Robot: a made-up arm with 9 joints. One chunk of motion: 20 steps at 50 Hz.
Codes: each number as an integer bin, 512 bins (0 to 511) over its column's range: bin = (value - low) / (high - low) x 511, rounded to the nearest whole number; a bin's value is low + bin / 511 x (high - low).
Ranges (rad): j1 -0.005..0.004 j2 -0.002..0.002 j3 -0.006..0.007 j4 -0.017..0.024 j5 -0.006..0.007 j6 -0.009..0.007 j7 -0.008..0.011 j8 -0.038..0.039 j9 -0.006..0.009
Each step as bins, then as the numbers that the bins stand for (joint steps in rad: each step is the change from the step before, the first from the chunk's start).
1 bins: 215 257 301 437 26 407 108 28 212
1 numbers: -0.00121 0.00001 0.00166 0.01806 -0.00534 0.00374 -0.00398 -0.03378 0.00022
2 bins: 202 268 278 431 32 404 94 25 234
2 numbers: -0.00144 0.00010 0.00107 0.01758 -0.00519 0.00365 -0.00450 -0.03423 0.00087
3 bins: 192 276 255 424 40 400 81 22 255
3 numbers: -0.00162 0.00016 0.00049 0.01702 -0.00498 0.00352 -0.00499 -0.03468 0.00149
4 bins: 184 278 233 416 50 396 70 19 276
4 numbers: -0.00176 0.00018 -0.00007 0.01638 -0.00473 0.00340 -0.00540 -0.03514 0.00210
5 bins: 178 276 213 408 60 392 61 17 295
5 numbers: -0.00186 0.00016 -0.00058 0.01574 -0.00447 0.00327 -0.00573 -0.03544 0.00266
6 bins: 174 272 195 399 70 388 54 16 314
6 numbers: -0.00194 0.00013 -0.00104 0.01501 -0.00422 0.00315 -0.00599 -0.03559 0.00322
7 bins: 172 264 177 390 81 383 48 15 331
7 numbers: -0.00197 0.00007 -0.00150 0.01429 -0.00394 0.00299 -0.00622 -0.03574 0.00372
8 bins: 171 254 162 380 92 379 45 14 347
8 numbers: -0.00199 -0.00001 -0.00188 0.01349 -0.00366 0.00287 -0.00633 -0.03589 0.00419
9 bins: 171 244 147 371 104 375 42 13 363
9 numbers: -0.00199 -0.00009 -0.00226 0.01277 -0.00335 0.00274 -0.00644 -0.03604 0.00466
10 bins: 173 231 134 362 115 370 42 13 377
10 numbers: -0.00195 -0.00019 -0.00259 0.01205 -0.00307 0.00259 -0.00644 -0.03604 0.00507
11 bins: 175 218 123 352 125 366 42 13 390
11 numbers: -0.00192 -0.00029 -0.00287 0.01124 -0.00282 0.00246 -0.00644 -0.03604 0.00545
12 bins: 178 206 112 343 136 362 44 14 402
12 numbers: -0.00186 -0.00039 -0.00315 0.01052 -0.00254 0.00233 -0.00636 -0.03589 0.00580
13 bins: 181 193 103 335 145 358 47 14 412
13 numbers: -0.00181 -0.00049 -0.00338 0.00988 -0.00231 0.00221 -0.00625 -0.03589 0.00609
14 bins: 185 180 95 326 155 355 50 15 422
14 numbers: -0.00174 -0.00059 -0.00358 0.00916 -0.00206 0.00212 -0.00614 -0.03574 0.00639
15 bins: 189 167 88 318 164 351 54 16 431
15 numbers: -0.00167 -0.00069 -0.00376 0.00851 -0.00183 0.00199 -0.00599 -0.03559 0.00665
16 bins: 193 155 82 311 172 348 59 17 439
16 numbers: -0.00160 -0.00079 -0.00391 0.00795 -0.00162 0.00190 -0.00581 -0.03544 0.00689
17 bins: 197 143 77 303 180 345 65 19 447
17 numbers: -0.00153 -0.00088 -0.00404 0.00731 -0.00142 0.00180 -0.00558 -0.03514 0.00712
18 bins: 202 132 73 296 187 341 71 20 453
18 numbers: -0.00144 -0.00097 -0.00414 0.00675 -0.00124 0.00168 -0.00536 -0.03499 0.00730
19 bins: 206 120 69 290 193 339 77 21 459
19 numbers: -0.00137 -0.00106 -0.00424 0.00627 -0.00109 0.00161 -0.00514 -0.03484 0.00747
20 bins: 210 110 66 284 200 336 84 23 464
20 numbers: -0.00130 -0.00114 -0.00432 0.00579 -0.00091 0.00152 -0.00488 -0.03453 0.00762
